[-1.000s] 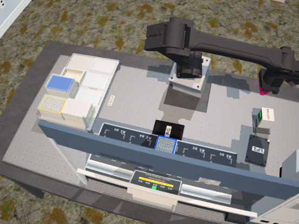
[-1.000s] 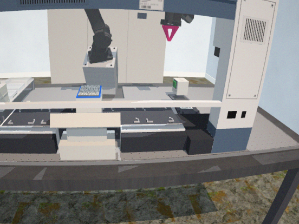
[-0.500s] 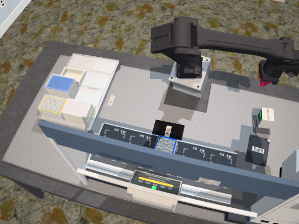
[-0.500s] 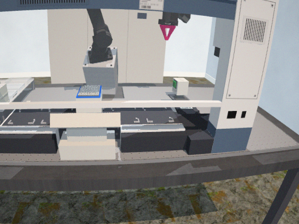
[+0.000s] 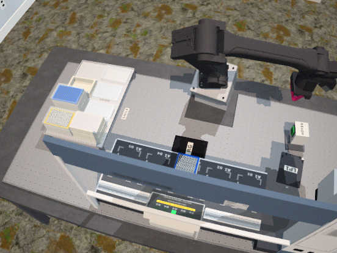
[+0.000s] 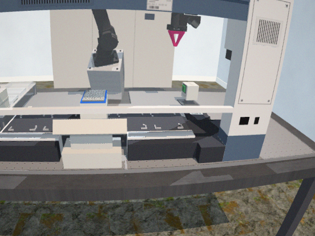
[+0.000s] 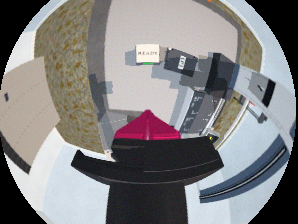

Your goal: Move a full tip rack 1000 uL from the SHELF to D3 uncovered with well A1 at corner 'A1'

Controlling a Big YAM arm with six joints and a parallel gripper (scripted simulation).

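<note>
Now: hand 230 mm above the ready key box, 70 mm to the right of it and 10 mm short of it. Round my hand: blue-framed tip rack (410 mm to the right, 220 mm ahead, 170 mm below); then clear flat piece (790 mm to the right, 220 mm below, 80 mm behind); then blue gantry beam (420 mm ahead, 410 mm to the right, 220 mm above).
</note>
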